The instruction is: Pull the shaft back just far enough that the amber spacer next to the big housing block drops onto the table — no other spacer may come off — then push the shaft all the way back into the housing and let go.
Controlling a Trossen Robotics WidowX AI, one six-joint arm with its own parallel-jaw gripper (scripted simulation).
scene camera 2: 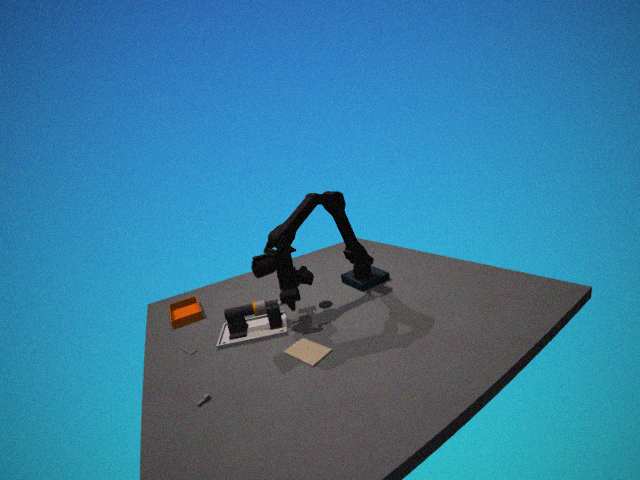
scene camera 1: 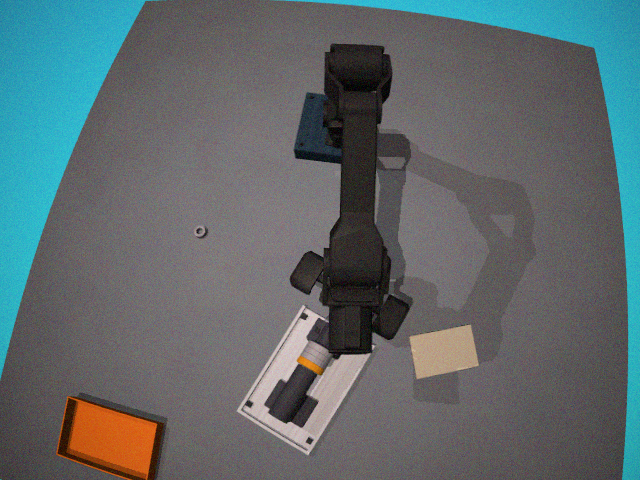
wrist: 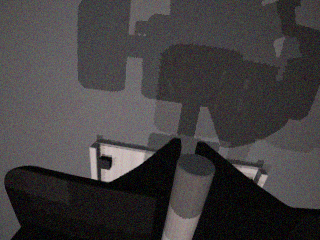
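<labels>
In the wrist view a pad is out of frame, though it does show in scene camera 2 and in scene camera 1. On the pad, (scene camera 2: 303, 350) and (scene camera 1: 440, 355) are the same spot. My gripper I can see in the wrist view, in scene camera 2 and in scene camera 1 (348, 306). And on my gripper, (wrist: 43, 196) is the same spot as (scene camera 2: 296, 286).
</labels>
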